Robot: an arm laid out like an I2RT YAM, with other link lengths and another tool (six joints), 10 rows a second.
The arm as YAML. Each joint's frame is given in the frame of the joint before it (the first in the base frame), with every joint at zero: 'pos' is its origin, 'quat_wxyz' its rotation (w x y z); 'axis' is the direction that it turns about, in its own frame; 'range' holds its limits. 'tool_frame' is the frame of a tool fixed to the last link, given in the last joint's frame.
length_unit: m
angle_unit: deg
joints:
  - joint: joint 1
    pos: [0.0, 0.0, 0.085]
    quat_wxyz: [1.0, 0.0, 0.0, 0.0]
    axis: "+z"
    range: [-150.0, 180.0]
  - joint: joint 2
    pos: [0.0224, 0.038, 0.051]
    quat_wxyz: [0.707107, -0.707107, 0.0, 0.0]
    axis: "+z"
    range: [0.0, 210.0]
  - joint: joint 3
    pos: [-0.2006, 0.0, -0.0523]
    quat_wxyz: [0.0, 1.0, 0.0, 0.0]
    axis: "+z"
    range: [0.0, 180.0]
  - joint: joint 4
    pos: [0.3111, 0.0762, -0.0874]
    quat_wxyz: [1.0, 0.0, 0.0, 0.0]
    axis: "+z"
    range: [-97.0, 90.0]
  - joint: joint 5
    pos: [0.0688, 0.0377, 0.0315]
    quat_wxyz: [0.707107, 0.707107, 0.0, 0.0]
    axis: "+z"
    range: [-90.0, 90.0]
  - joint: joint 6
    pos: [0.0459, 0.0, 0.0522]
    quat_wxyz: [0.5, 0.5, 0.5, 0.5]
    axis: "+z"
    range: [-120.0, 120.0]
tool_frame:
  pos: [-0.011, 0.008, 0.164]
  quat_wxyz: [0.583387, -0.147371, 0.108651, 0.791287]
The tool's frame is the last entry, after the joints.
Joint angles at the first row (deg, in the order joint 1, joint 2, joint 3, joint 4, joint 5, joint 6):
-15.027 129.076 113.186 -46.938 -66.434 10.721
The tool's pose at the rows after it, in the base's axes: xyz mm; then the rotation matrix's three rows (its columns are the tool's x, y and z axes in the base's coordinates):
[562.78 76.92 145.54], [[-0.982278 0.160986 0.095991], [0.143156 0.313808 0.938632], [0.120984 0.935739 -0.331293]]
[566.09 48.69 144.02], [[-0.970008 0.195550 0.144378], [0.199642 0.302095 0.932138], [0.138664 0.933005 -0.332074]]
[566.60 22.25 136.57], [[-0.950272 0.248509 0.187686], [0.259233 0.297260 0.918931], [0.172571 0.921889 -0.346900]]
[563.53 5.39 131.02], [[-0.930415 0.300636 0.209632], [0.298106 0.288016 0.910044], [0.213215 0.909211 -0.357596]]
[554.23 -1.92 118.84], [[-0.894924 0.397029 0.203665], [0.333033 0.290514 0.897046], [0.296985 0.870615 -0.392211]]
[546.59 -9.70 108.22], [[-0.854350 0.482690 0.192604], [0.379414 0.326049 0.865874], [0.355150 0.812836 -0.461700]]
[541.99 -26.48 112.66], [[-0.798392 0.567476 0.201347], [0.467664 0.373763 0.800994], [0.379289 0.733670 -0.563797]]
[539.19 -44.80 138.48], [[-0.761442 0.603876 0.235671], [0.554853 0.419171 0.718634], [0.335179 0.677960 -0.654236]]
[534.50 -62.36 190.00], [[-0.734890 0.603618 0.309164], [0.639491 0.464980 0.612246], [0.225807 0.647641 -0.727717]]
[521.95 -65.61 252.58], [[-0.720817 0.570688 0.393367], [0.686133 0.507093 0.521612], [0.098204 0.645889 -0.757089]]
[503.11 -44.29 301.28], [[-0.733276 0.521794 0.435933], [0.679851 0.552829 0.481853], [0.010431 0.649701 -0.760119]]
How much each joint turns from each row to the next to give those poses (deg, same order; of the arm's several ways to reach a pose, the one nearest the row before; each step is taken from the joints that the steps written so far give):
-2.098 -0.001 -0.001 -0.021 -0.219 0.875
-2.798 0.001 -0.022 -0.154 0.459 0.895
-2.492 -0.001 -0.328 -0.808 1.574 0.743
-1.661 0.000 -0.021 -1.925 1.289 0.349
-0.589 0.002 0.265 -4.786 3.410 0.199
-0.045 0.000 1.419 -4.612 5.486 0.129
0.001 -1.050 3.386 -4.631 8.000 2.078
0.000 -2.775 3.587 -3.324 7.082 1.836
0.087 -5.051 3.888 -2.579 6.644 1.726
0.590 -6.556 2.646 -1.968 4.415 1.071
2.251 -6.013 1.090 -2.228 2.251 0.284

